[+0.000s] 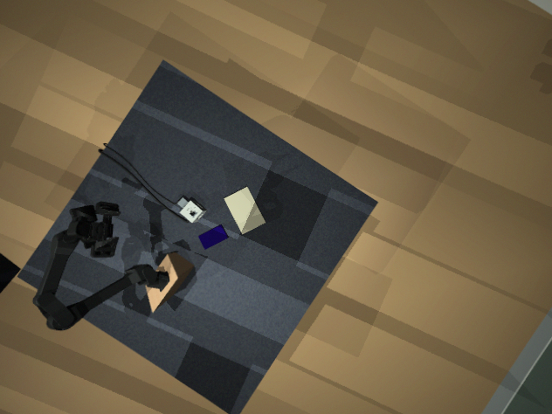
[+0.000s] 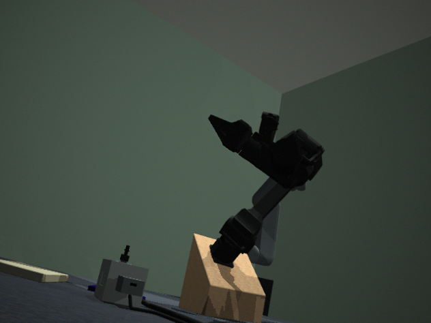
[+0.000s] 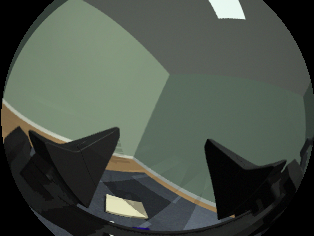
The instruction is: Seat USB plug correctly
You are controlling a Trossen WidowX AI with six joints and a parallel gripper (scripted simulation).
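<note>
Now: gripper tip 32 cm above the USB plug, 10 cm short of it and 8 cm to the left of it. Also, from my gripper tip: cream slab (41 cm below, 26 cm ahead, 25 cm to the right); dark blue flat piece (41 cm below, 21 cm to the right, 5 cm ahead).
</note>
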